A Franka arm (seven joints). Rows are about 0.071 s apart.
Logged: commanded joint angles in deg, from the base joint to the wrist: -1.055 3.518 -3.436 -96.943 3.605 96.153 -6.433; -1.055 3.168 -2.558 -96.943 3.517 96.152 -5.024; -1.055 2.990 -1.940 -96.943 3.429 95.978 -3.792; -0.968 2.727 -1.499 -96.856 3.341 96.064 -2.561; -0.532 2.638 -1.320 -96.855 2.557 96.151 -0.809; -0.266 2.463 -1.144 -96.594 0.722 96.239 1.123; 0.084 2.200 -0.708 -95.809 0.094 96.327 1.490; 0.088 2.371 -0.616 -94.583 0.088 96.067 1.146; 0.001 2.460 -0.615 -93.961 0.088 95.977 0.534; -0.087 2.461 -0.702 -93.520 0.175 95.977 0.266
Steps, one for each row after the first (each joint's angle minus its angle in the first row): 0.000 -0.350 0.878 0.000 -0.088 -0.001 1.409; 0.000 -0.528 1.496 0.000 -0.176 -0.175 2.641; 0.087 -0.791 1.937 0.087 -0.264 -0.089 3.872; 0.523 -0.880 2.116 0.088 -1.048 -0.002 5.624; 0.789 -1.055 2.292 0.349 -2.883 0.086 7.556; 1.139 -1.318 2.728 1.134 -3.511 0.174 7.923; 1.143 -1.147 2.820 2.360 -3.517 -0.086 7.579; 1.056 -1.058 2.821 2.982 -3.517 -0.176 6.967; 0.968 -1.057 2.734 3.423 -3.430 -0.176 6.699
